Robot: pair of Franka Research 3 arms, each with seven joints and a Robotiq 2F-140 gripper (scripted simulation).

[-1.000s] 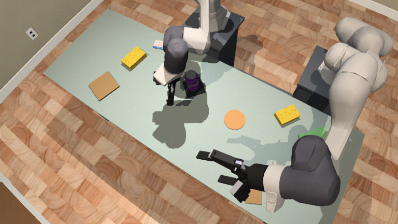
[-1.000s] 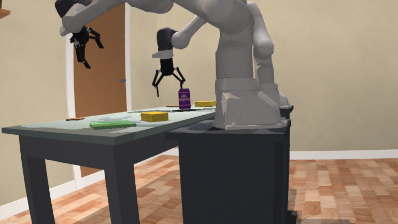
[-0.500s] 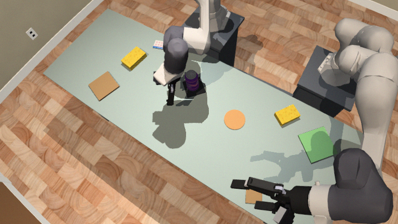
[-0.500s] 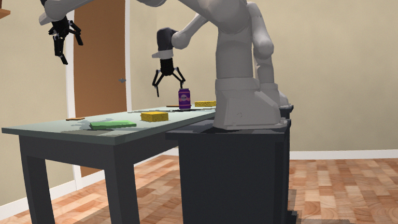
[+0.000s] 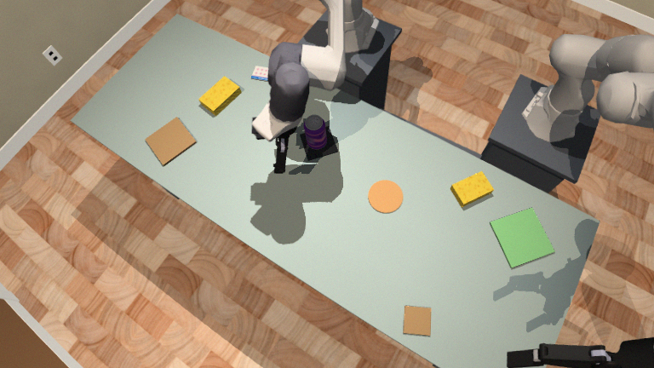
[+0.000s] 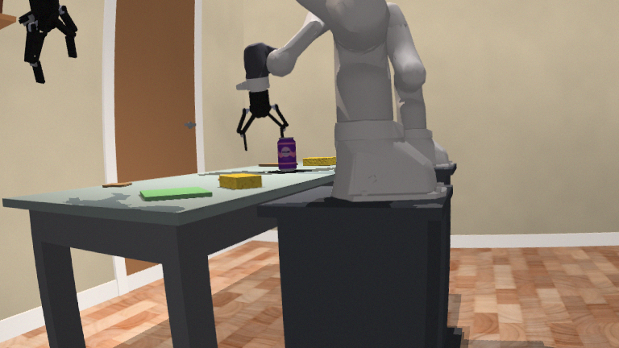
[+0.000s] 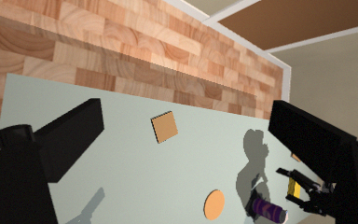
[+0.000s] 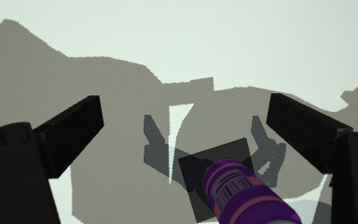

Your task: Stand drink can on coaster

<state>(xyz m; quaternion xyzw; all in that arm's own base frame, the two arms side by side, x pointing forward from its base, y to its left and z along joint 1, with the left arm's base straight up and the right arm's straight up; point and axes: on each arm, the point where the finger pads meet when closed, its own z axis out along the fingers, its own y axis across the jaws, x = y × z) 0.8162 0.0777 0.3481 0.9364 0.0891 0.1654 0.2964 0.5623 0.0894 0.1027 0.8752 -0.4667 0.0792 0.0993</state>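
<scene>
My right gripper is now 120 mm past the purple drink can, 50 mm to the right of it and 40 mm above it. Also, from my right hand: black square 120 mm behind, 60 mm to the left, 100 mm below; then green square 140 mm behind, 750 mm to the left, 100 mm below; then small brown square 220 mm ahead, 580 mm to the left, 100 mm below.
</scene>
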